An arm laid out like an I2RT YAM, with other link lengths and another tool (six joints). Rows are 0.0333 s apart.
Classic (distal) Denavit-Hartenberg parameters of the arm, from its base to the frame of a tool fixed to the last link. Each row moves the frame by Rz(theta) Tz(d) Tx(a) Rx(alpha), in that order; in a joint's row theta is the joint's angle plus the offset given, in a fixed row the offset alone. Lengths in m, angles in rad.
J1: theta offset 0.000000  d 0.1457  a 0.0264  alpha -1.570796
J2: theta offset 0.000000  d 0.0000  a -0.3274  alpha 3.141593
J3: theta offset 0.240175  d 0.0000  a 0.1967  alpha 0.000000
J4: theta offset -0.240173  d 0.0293  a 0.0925  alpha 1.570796
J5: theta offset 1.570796  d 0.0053  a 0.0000  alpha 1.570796
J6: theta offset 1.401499  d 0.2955  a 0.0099  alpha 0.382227
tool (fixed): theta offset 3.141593  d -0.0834  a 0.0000  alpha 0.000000
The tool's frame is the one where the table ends.
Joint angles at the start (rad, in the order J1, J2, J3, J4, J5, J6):
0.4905, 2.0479, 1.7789, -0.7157, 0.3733, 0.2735
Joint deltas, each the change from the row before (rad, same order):
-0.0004, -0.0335, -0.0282, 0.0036, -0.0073, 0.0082
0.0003, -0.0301, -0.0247, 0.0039, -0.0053, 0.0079
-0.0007, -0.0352, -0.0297, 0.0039, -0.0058, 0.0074
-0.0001, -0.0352, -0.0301, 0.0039, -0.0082, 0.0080
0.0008, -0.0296, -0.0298, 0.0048, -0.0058, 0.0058
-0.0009, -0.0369, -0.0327, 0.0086, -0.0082, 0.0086
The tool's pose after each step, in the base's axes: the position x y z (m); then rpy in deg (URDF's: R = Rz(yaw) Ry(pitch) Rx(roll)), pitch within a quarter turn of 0, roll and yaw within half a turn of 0. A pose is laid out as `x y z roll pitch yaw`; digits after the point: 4 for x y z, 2 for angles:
0.5009 0.1794 0.1755 141.42 -36.17 20.63
0.4948 0.1777 0.1821 142.14 -36.79 20.04
0.4874 0.1748 0.1891 142.89 -37.40 19.41
0.4795 0.1726 0.1955 143.81 -37.97 18.76
0.4720 0.1705 0.1993 144.46 -38.26 18.35
0.4643 0.1680 0.2057 145.48 -39.03 17.56

